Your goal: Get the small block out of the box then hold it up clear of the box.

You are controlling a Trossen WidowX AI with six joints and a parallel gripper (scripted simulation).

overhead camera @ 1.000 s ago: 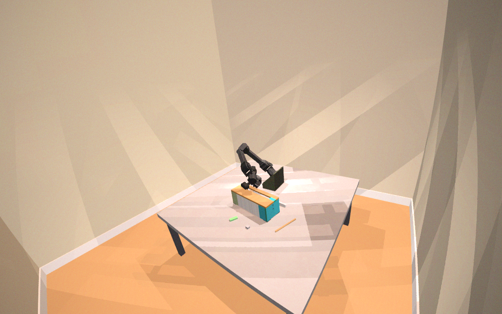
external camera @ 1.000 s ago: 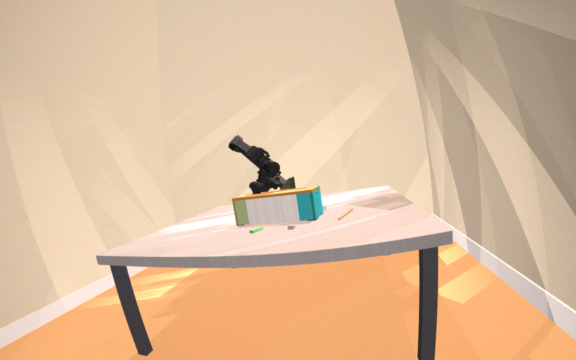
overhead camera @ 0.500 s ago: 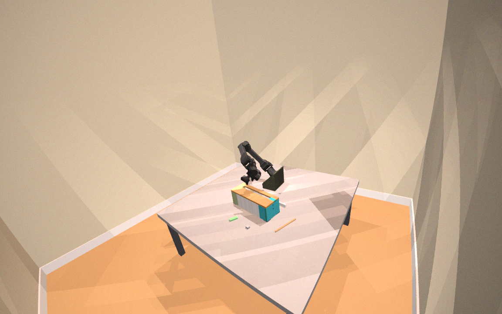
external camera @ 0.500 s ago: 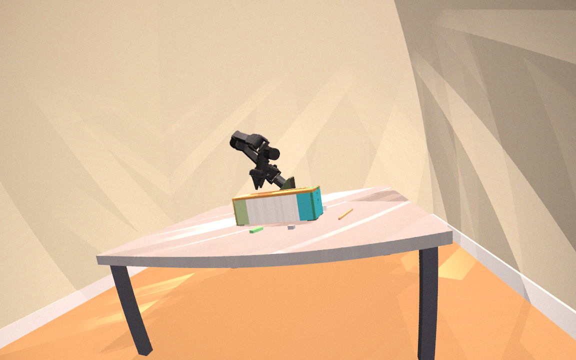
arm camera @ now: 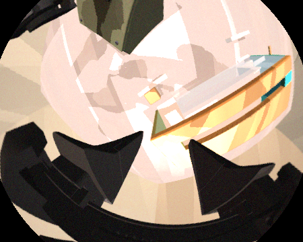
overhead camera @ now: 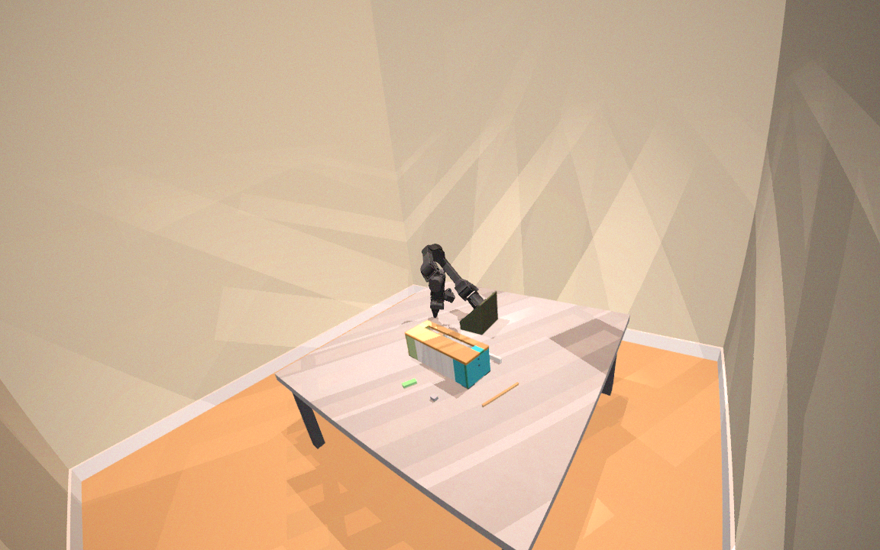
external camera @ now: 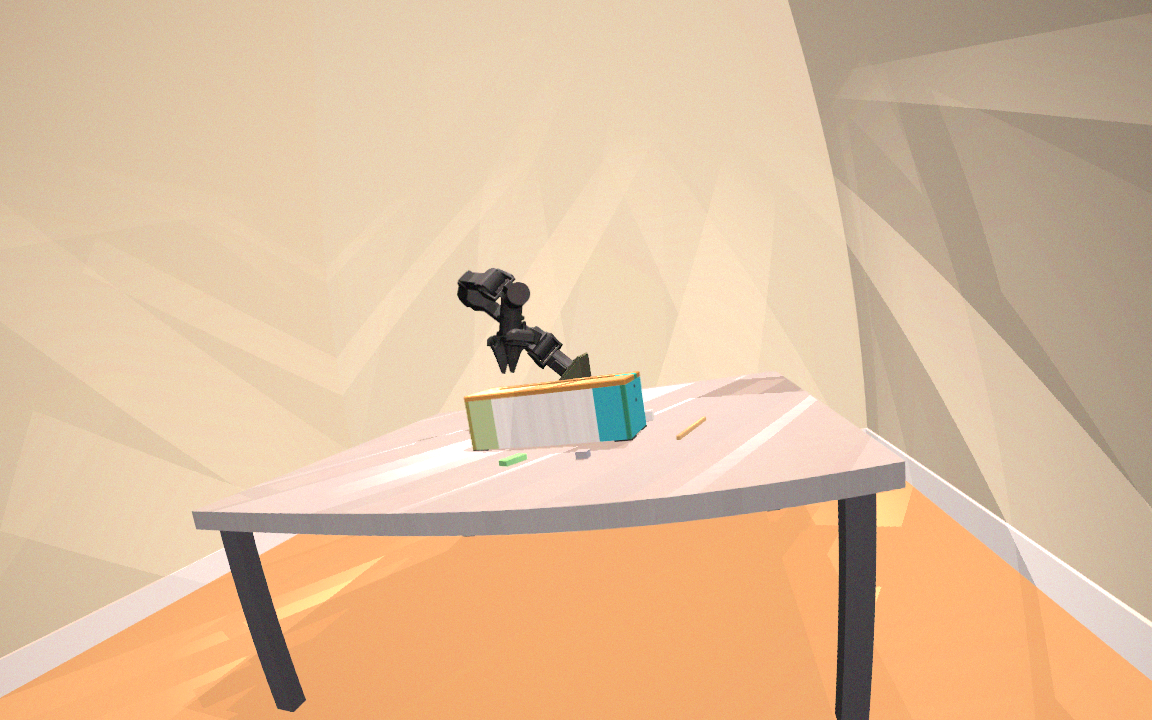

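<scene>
Right now the small orange block is 15 cm below my gripper tip, 3 cm behind it and 2 cm to the right of it. Round my gripper tip: small grey cube: 28 cm ahead, 27 cm to the left, 15 cm below; then orange stick: 46 cm to the left, 16 cm below, 11 cm ahead; then box: 15 cm to the left, 10 cm below, 5 cm ahead.
</scene>
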